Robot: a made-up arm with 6 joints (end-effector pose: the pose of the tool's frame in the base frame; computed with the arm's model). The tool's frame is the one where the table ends.
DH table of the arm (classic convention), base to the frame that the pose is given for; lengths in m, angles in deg. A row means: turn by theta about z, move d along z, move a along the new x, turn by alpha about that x. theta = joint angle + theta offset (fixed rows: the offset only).
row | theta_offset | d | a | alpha
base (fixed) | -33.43 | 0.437 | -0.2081 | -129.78
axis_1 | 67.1 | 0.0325 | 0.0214 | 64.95
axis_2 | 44.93 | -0.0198 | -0.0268 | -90
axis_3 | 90 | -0.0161 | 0.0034 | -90
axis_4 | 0 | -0.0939 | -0.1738 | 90
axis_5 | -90 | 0.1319 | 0.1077 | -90
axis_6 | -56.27 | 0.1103 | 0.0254 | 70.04
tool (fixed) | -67.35 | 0.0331 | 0 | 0
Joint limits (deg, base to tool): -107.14..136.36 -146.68..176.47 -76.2..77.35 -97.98..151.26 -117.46..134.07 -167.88..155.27
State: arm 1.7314 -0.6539 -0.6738 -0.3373 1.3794 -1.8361
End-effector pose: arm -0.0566 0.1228 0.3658 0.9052 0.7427 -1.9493
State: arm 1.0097 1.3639 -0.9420 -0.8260 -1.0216 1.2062
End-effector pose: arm -0.0475 -0.0530 0.1049 -0.2548 1.8434 -1.5801
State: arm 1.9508 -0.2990 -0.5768 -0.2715 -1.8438 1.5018
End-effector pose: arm -0.1565 0.0046 0.0490 -2.5770 1.1636 -0.8563
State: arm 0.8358 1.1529 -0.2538 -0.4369 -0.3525 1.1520
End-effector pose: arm 0.0892 0.2196 0.3221 -0.2699 0.8792 -0.4572
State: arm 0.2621 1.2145 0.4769 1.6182 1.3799 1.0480
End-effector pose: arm -0.3394 0.0487 0.4496 -1.0210 -1.5004 1.9927
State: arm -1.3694 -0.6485 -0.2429 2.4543 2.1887 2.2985
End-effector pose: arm -0.2831 -0.0330 0.3533 -0.4867 -0.9582 0.4492
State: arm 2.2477 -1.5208 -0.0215 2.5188 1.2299 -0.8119
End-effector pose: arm -0.0997 0.0598 0.5734 -1.5412 -0.9791 -2.2866
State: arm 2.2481 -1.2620 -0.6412 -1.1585 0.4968 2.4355
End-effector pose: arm -0.2598 0.1802 0.2851 0.6242 -2.0548 -1.8455
